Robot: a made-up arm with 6 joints.
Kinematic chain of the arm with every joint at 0, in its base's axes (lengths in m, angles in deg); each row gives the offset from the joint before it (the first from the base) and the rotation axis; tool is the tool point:
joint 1: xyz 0 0 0.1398 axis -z
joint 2: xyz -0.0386 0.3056 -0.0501 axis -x
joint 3: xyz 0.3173 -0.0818 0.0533 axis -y
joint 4: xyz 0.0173 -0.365 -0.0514 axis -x
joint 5: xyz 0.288 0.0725 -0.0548 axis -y
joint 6: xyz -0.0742 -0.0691 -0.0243 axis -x
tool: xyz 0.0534 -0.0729 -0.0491
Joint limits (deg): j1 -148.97..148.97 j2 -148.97..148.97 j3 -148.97..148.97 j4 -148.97..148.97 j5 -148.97..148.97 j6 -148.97..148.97
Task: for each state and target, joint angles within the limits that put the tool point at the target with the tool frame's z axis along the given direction. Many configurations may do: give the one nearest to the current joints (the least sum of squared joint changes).
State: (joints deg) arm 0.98 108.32 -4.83 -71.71 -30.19 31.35
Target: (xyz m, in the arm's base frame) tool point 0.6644 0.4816 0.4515 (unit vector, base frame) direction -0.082 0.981 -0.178
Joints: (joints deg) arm 7.27 116.21 31.51 -60.63 -25.07 41.56
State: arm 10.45 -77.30 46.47 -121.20 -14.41 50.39
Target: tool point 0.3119 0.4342 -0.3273 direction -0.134 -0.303 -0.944
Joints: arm -38.18 -102.86 58.25 -120.13 -15.71 55.49
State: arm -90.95 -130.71 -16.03 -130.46 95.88 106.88
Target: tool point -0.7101 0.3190 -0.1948 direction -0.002 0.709 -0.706
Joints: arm -106.57 -133.08 -12.49 -126.51 74.34 123.25
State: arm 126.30 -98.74 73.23 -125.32 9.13 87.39
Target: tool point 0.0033 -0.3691 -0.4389 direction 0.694 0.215 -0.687
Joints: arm 122.08 -119.14 97.64 -148.89 -6.55 92.72
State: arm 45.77 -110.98 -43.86 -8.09 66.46 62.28
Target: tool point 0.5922 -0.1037 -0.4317 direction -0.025 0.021 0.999
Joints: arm 55.47 -83.18 -39.42 0.98 47.83 81.85
